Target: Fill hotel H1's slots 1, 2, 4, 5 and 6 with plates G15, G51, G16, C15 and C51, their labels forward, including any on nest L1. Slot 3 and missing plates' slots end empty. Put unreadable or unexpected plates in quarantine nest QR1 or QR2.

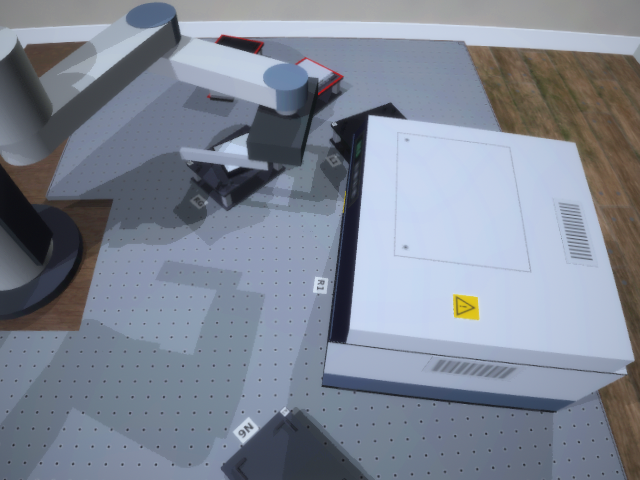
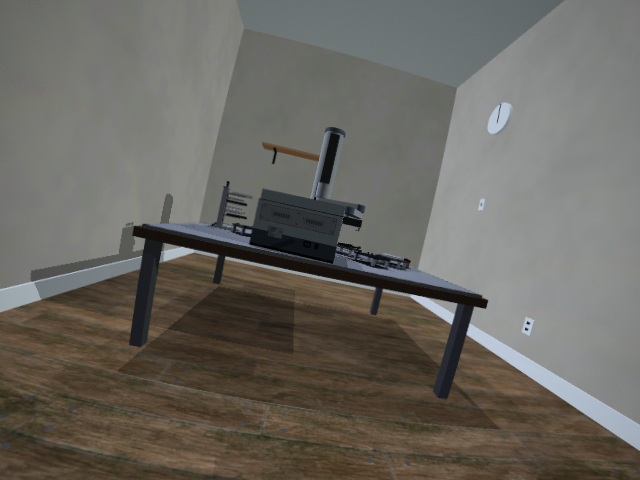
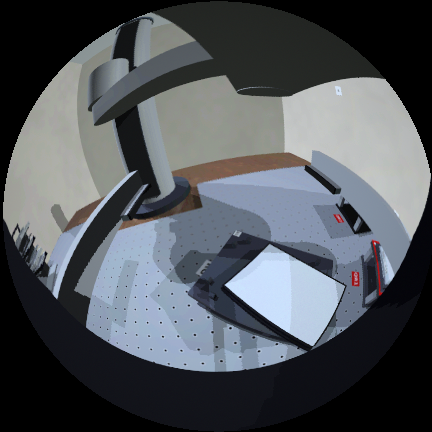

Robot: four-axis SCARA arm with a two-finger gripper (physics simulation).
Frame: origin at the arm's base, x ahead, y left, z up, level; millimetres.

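Seen in the pictures: gripper, fingertip midpoint: (image 1: pixel 196 120) (image 2: pixel 345 226) (image 3: pixel 229 161); arm's base, origin of the base link: (image 1: pixel 19 261) (image 3: pixel 157 196).
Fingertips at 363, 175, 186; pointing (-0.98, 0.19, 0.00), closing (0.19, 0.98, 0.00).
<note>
Pixels of each thing's top centre, then the offset from my fingertips to it, as dx, dy, dz.
- dark regrip nest, middle of its top: (image 3: pixel 273 278) (image 1: pixel 235 154) (image 2: pixel 346 245) +54, +26, -113
- second red-rimmed nest, middle of its top: (image 1: pixel 229 52) (image 3: pixel 366 200) (image 2: pixel 398 256) +13, +389, -117
- large white machine, middle of its top: (image 1: pixel 484 218) (image 2: pixel 308 201) +426, -279, +71
- R1 tag, middle of its top: (image 1: pixel 320 285) +217, -243, -173
My gripper (image 1: pixel 206 124) (image 3: pixel 229 161) is open, with nothing between its two fingers. It hangs above the dark regrip nest (image 1: pixel 253 183) (image 3: pixel 220 265) labelled RG. A white-topped plate (image 1: pixel 238 144) (image 3: pixel 290 295) sits on that nest; its label cannot be read. A red-rimmed quarantine nest (image 1: pixel 317 91) at the back holds another white-topped plate (image 1: pixel 310 69). A second red-rimmed nest (image 1: pixel 239 43) (image 3: pixel 356 216) shows a dark top. The dark nest (image 1: pixel 361 119) beside the L1 tag is partly hidden by the white machine. A hotel (image 2: pixel 223 206) holds several plates; its name cannot be read.
A large white machine (image 1: pixel 454 206) (image 2: pixel 299 219) stands beside the R1 tag (image 1: pixel 320 285). A dark nest (image 1: pixel 305 449) tagged N6 lies at the front. The arm's column (image 2: pixel 330 160) (image 3: pixel 150 155) rises at the table's edge.
</note>
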